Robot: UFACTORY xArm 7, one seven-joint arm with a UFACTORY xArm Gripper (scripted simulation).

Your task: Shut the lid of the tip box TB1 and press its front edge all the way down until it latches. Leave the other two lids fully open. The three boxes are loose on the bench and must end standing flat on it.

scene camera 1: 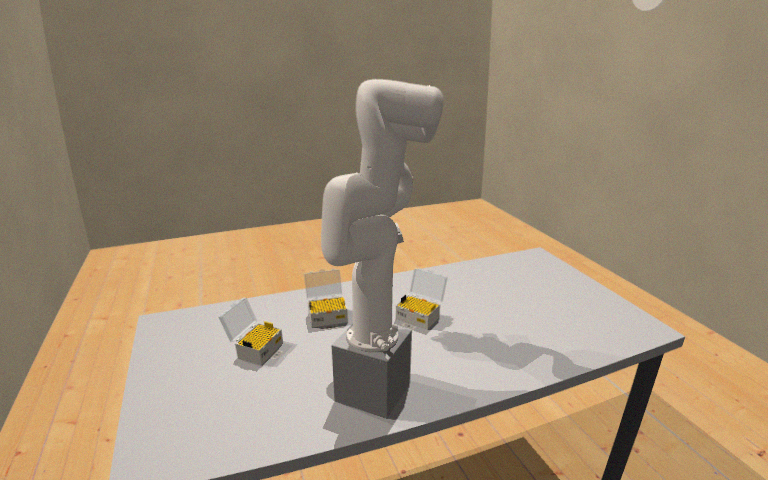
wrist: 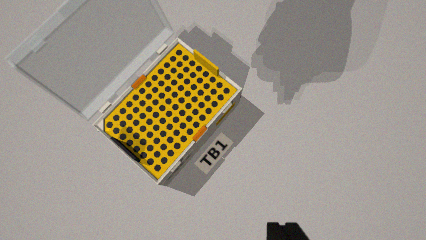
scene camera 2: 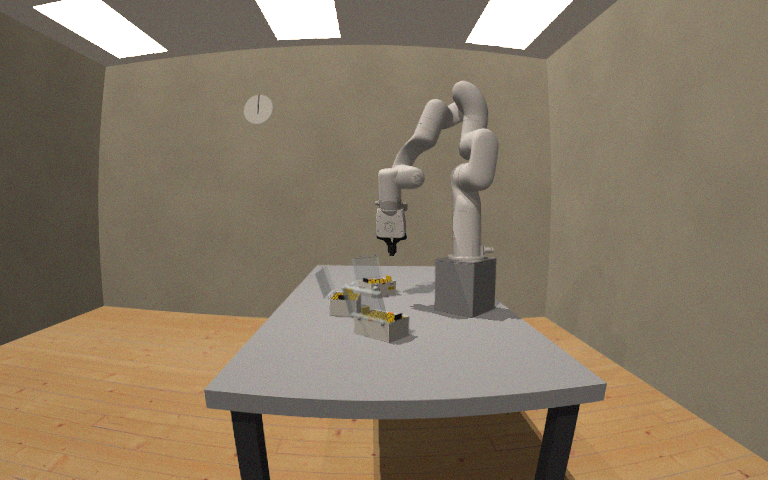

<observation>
In view: a tip box (scene camera 1: 410, 316).
The tip box is seen too in the wrist view (wrist: 204, 133) and in scene camera 2 (scene camera 2: 387, 288).
</observation>
